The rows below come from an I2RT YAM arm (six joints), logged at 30 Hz.
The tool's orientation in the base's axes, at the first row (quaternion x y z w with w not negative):
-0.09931, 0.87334, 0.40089, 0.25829
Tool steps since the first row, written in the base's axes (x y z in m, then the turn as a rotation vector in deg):
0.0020, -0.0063, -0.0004, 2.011, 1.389, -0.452
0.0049, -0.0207, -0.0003, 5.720, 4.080, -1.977
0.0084, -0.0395, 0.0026, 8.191, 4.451, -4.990
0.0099, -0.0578, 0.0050, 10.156, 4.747, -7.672
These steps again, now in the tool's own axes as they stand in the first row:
-0.0017, -0.0052, -0.0038, -1.416, -0.143, 2.037
-0.0047, -0.0157, -0.0136, -3.657, -0.772, 6.269
-0.0098, -0.0275, -0.0280, -4.138, -3.423, 9.108
-0.0130, -0.0386, -0.0425, -4.369, -5.716, 11.523

